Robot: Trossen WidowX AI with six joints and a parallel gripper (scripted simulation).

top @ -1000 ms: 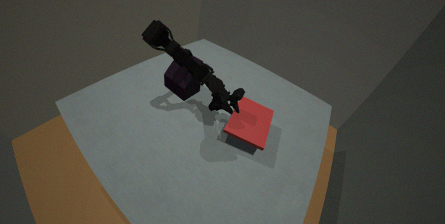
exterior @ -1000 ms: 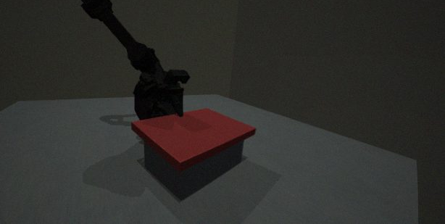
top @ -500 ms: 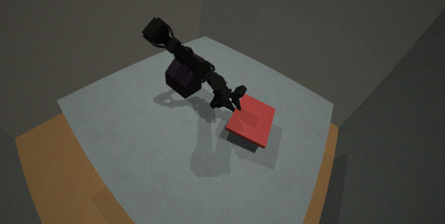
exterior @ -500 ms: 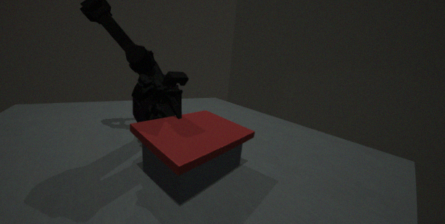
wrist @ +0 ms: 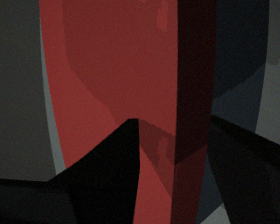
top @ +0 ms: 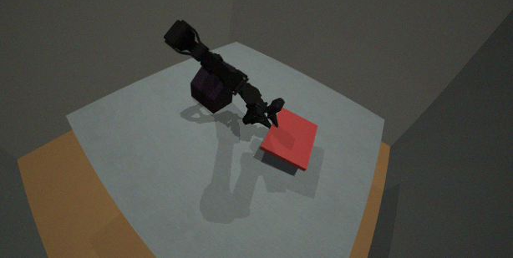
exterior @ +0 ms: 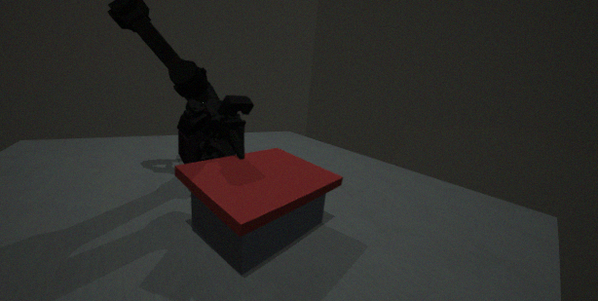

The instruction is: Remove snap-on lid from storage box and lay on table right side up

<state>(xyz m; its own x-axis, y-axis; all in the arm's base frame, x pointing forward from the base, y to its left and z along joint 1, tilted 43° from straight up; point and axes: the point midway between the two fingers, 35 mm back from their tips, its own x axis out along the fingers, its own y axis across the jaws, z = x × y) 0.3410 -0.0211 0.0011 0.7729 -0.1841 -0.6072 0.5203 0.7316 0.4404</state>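
My gripper tip is 7 cm short of the red lid and 3 cm to the right of it. The rest, counted from my gripper tip: storage box: 7 cm ahead, 3 cm to the left, 6 cm below.
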